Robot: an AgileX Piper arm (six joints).
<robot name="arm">
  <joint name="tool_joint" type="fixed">
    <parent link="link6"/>
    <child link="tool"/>
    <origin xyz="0 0 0" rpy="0 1.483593 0"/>
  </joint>
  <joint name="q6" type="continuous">
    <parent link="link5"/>
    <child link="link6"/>
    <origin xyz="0.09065 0 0.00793"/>
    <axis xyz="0.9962 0 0.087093"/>
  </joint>
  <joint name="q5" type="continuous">
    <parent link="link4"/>
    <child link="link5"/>
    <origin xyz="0 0 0"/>
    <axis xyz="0 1 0"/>
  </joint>
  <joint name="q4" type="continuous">
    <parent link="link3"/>
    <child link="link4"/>
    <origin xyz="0.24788 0 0.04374"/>
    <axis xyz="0.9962 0 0.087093"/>
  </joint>
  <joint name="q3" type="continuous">
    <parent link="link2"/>
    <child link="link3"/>
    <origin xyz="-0.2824 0 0.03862"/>
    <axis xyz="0 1 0"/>
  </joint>
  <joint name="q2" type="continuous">
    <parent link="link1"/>
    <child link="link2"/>
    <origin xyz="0 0 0"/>
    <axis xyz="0 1 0"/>
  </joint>
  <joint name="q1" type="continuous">
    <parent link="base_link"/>
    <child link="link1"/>
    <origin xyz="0 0 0.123"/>
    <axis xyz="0 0 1"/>
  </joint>
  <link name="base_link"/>
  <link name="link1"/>
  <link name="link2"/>
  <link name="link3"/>
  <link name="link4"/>
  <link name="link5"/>
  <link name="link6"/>
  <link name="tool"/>
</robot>
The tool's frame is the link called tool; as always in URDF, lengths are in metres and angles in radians. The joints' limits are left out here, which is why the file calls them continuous.
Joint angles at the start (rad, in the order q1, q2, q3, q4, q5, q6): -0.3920, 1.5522, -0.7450, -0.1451, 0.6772, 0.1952
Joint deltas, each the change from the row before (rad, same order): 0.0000, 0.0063, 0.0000, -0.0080, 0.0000, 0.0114; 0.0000, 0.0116, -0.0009, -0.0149, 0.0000, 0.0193; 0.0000, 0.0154, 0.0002, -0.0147, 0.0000, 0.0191; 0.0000, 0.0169, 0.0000, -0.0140, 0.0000, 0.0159; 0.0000, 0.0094, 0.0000, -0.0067, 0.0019, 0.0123; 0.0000, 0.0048, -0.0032, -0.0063, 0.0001, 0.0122; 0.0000, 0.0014, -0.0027, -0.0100, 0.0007, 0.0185; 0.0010, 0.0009, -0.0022, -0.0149, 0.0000, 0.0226; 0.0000, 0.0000, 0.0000, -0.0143, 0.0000, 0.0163
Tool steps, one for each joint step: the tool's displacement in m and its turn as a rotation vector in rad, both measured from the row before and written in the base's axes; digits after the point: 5 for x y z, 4 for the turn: 0.00013, -0.00054, -0.00154, -0.0017, 0.0064, -0.0059; 0.00042, -0.00108, -0.00264, -0.0039, 0.0111, -0.0090; 0.00029, -0.00101, -0.00385, -0.0021, 0.0155, -0.0088; 0.00034, -0.00099, -0.00419, -0.0016, 0.0169, -0.0060; 0.00001, -0.00044, -0.00236, 0.0005, 0.0103, -0.0077; 0.00078, -0.00070, -0.00052, -0.0027, 0.0013, -0.0076; 0.00047, -0.00081, 0.00027, -0.0058, -0.0010, -0.0113; 0.00045, -0.00081, 0.00036, -0.0089, -0.0012, -0.0107; -0.00018, -0.00079, 0.00014, -0.0085, 0.0008, -0.0059
